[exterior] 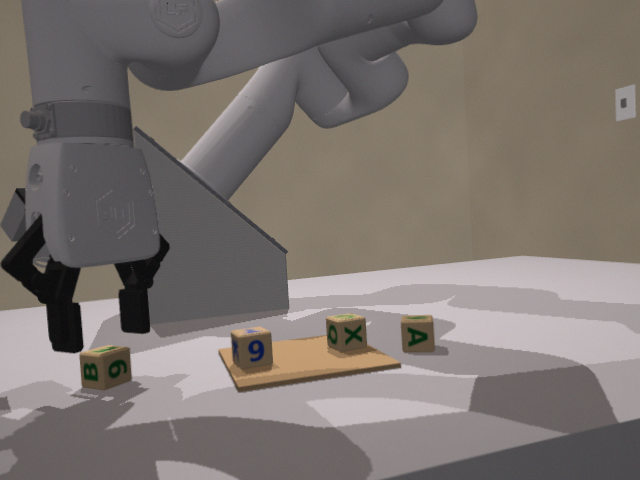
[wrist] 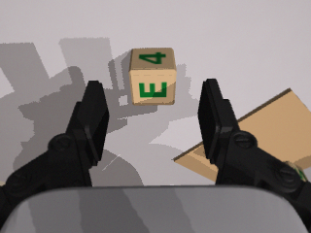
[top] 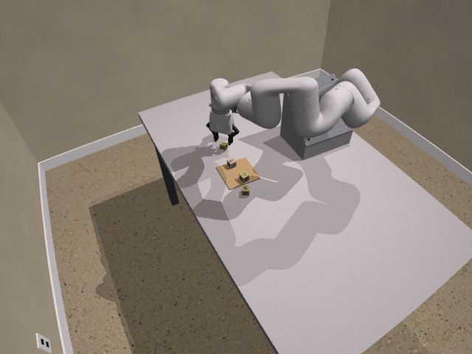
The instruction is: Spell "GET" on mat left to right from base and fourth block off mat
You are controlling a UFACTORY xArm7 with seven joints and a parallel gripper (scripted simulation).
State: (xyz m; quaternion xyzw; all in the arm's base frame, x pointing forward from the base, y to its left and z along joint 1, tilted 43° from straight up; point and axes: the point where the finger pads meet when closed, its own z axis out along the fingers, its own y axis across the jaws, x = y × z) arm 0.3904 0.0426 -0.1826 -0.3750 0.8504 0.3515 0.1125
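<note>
Right now the tan mat is 17 cm to the left of my hand and 5 cm below it. From my hand the other things lie so: wooden block: 22 cm to the left, 3 cm below, 1 cm behind.
</note>
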